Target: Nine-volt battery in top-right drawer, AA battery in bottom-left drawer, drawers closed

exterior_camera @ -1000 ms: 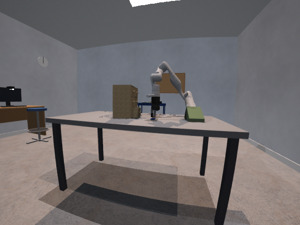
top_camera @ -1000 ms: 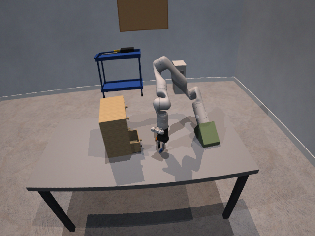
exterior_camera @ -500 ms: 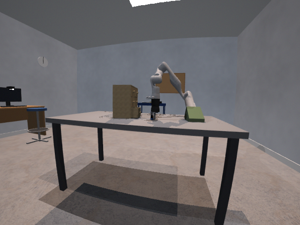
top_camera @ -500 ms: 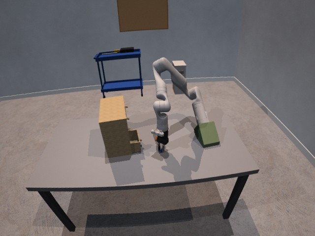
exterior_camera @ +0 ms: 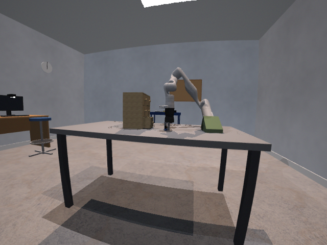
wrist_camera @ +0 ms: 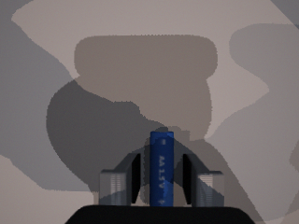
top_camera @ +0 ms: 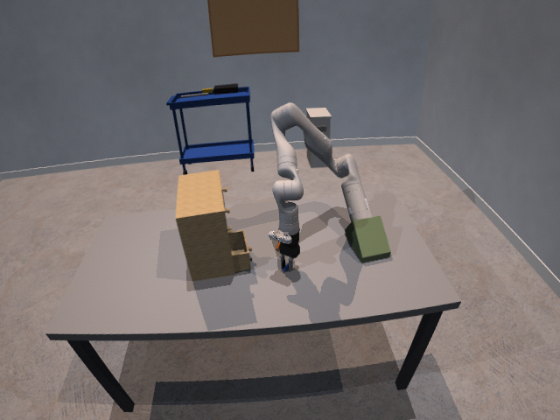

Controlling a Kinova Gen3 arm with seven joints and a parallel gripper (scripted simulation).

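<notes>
Now: hand 1 cm above the blue cylindrical battery. The rest, counted from my hand: orange nine-volt battery 32 cm ahead, 16 cm to the right, 20 cm above; orange AA battery 3 cm ahead, 14 cm to the right, 1 cm below.
</notes>
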